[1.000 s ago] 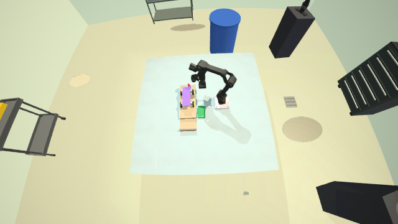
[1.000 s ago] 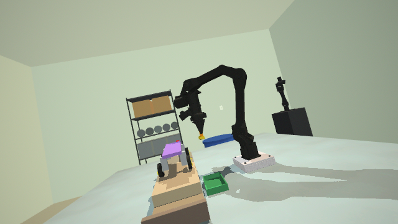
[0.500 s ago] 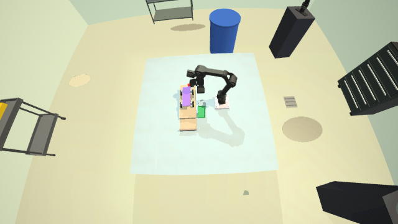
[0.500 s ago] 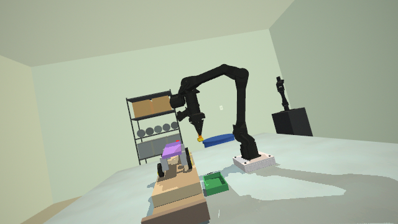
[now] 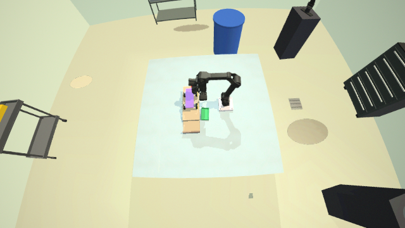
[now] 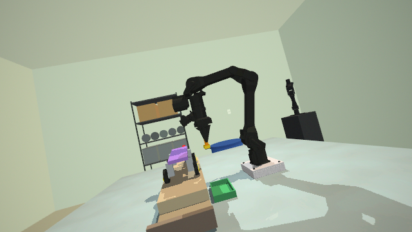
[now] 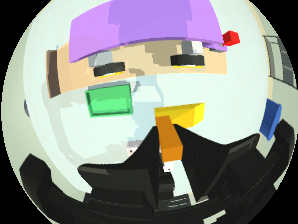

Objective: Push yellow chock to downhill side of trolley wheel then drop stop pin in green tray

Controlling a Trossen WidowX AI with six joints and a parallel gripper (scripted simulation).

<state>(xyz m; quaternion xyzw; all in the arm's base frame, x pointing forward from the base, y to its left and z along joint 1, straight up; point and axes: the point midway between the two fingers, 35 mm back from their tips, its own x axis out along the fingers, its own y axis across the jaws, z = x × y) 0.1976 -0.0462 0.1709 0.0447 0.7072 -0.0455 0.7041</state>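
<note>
Now: the red-headed stop pin 90 mm ahead of my gripper tip, 120 mm to the right of it and 40 mm below it. Also, from my gripper tip: yellow chock (20 mm to the right, 10 mm below); then tan ramp (120 mm ahead, 120 mm below); then trolley (120 mm ahead, 10 mm to the right, 60 mm below).
</note>
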